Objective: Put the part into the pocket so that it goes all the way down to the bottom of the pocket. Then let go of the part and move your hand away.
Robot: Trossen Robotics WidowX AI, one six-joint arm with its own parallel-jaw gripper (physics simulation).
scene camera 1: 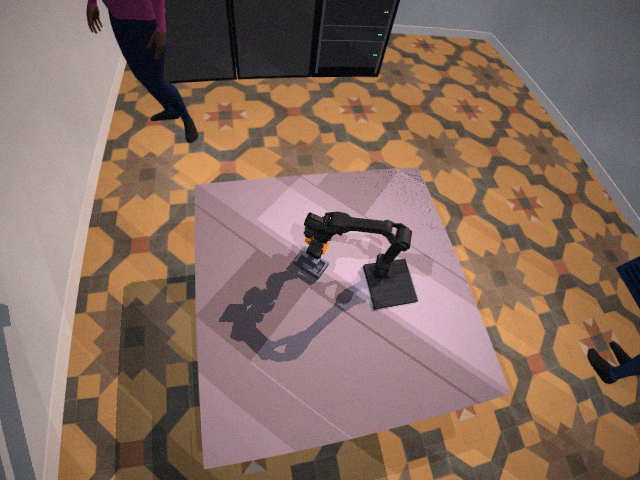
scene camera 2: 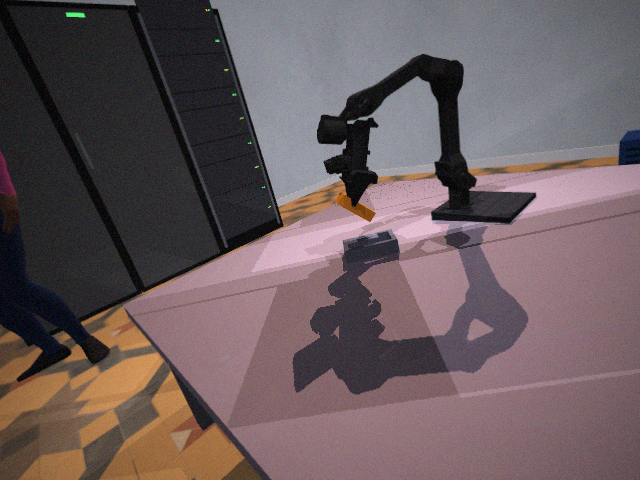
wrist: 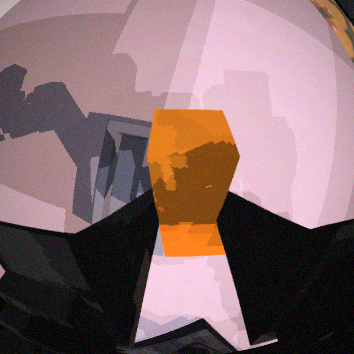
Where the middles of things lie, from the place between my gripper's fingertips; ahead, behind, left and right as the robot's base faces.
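Labels:
The orange L-shaped part point(wrist: 192, 156) is 10 mm to the left of my hand, 10 mm behind it and 10 mm below it. As for the grey pocket block point(wrist: 123, 174), my hand is 110 mm above it, 40 mm to the right of it and 20 mm short of it.

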